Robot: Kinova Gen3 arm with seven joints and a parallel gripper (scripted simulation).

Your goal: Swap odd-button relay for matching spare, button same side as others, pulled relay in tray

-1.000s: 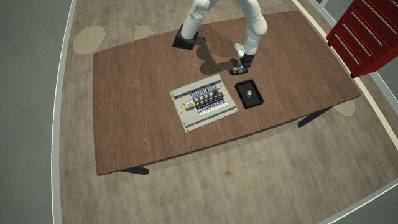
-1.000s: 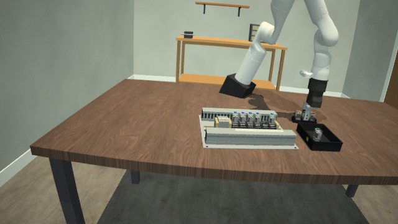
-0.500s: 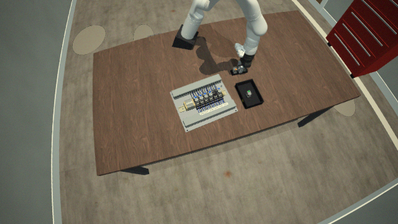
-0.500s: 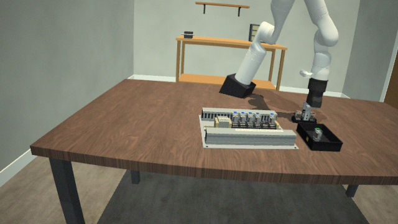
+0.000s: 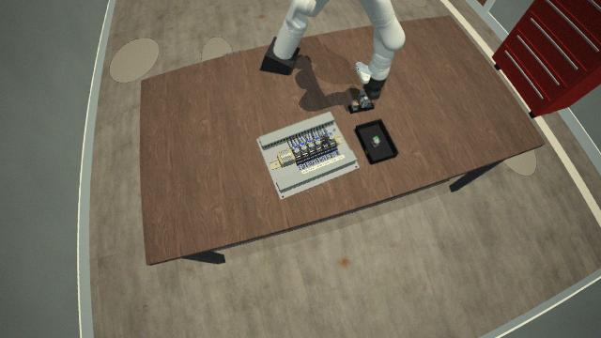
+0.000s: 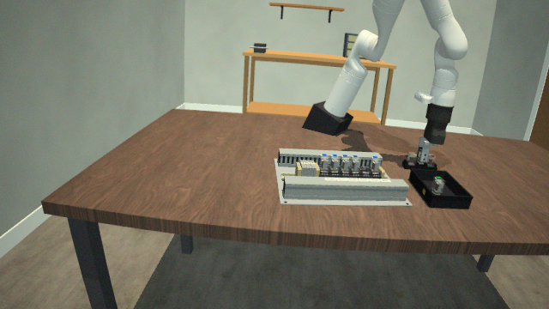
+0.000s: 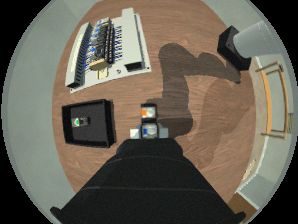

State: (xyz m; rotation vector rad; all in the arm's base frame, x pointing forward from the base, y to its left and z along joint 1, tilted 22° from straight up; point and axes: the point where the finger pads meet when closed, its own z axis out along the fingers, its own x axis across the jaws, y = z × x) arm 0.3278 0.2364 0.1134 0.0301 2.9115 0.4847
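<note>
The black stand lies 40 mm below my hand. Also, from my hand: black tray: 180 mm ahead, 30 mm below; then grey relay: 180 mm ahead, 10 mm to the right, 20 mm below.
</note>
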